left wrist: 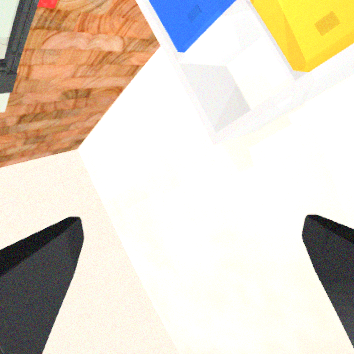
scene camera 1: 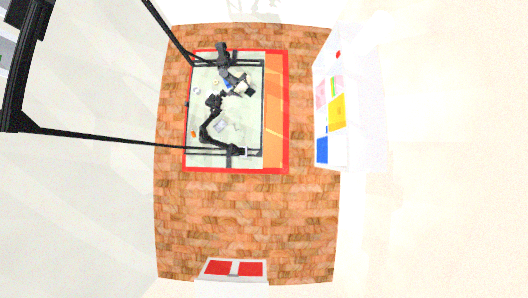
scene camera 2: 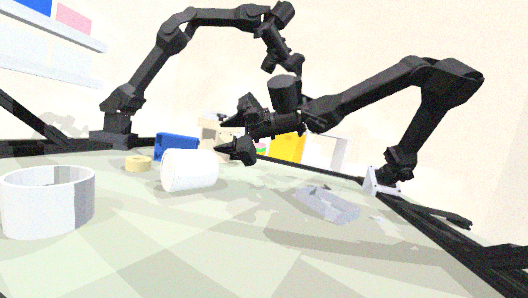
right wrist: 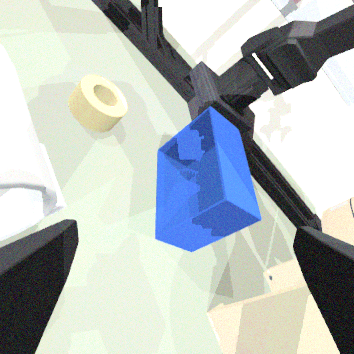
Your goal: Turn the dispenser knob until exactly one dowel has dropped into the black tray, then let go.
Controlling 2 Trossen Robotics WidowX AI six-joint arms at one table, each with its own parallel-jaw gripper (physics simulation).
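Frame: origin at the left arm's base, x back, y left, z down, level; metres.
Seen in the pictures: left gripper, fingertip midpoint: (left wrist: 193, 226) (scene camera 1: 246, 93) (scene camera 2: 294, 75); right gripper, fingertip midpoint: (scene camera 1: 220, 91) (scene camera 2: 217, 136) (right wrist: 188, 234); left arm's base, origin of the base link: (scene camera 2: 116, 132) (right wrist: 226, 94); right arm's base, origin of the base link: (scene camera 1: 243, 151) (scene camera 2: 384, 178).
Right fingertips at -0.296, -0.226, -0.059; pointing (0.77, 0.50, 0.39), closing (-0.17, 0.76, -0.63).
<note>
Pixels of each thing's top centre, then the offset from my right fingertips to it, as dx, dy, dz. "spot": a spot on its surface instead.
- beige dispenser, middle of its top: (scene camera 2: 220, 121) (scene camera 1: 241, 80) -0.033, +0.211, -0.041
- knob, surface spot: (scene camera 2: 221, 116) spot: -0.030, +0.191, -0.058
- black tray, middle of its top: (scene camera 1: 249, 91) -0.118, +0.238, +0.082
- blue bin, middle of its top: (right wrist: 233, 157) (scene camera 2: 178, 135) +0.097, +0.108, +0.026
- white cylinder, surface spot: (scene camera 2: 192, 170) spot: +0.050, -0.123, +0.055
- tan ring, middle of its top: (right wrist: 105, 94) (scene camera 2: 139, 158) +0.168, +0.014, +0.081
- white round container, middle of its top: (scene camera 2: 52, 174) +0.198, -0.188, +0.051
- grey open box, middle of its top: (scene camera 2: 327, 197) (scene camera 1: 219, 125) -0.237, -0.177, +0.081
The beige dispenser (scene camera 1: 243, 84) (scene camera 2: 206, 123) (right wrist: 280, 320) stands at the back, partly hidden behind my right gripper in scene camera 2. A small dark part on its top, perhaps the knob (scene camera 2: 221, 116), shows there. A black square beside it in scene camera 1 looks like the black tray (scene camera 1: 250, 92); its inside is too small to make out, and no dowel can be made out. My right gripper (scene camera 2: 220, 136) (right wrist: 188, 234) is open and empty, in front of the dispenser, fingers pointing toward it. My left gripper (scene camera 2: 286, 68) (left wrist: 193, 226) is open and empty, high above the table.
A blue bin (scene camera 2: 175, 145) (right wrist: 172, 210) stands beside the dispenser. A white cylinder (scene camera 2: 192, 170) lies nearer, with a tan ring (scene camera 2: 138, 166) (right wrist: 92, 120) beside it. A white round container (scene camera 2: 30, 210) is at the front left. A grey open box (scene camera 1: 220, 125) (scene camera 2: 327, 207) lies right of centre.
</note>
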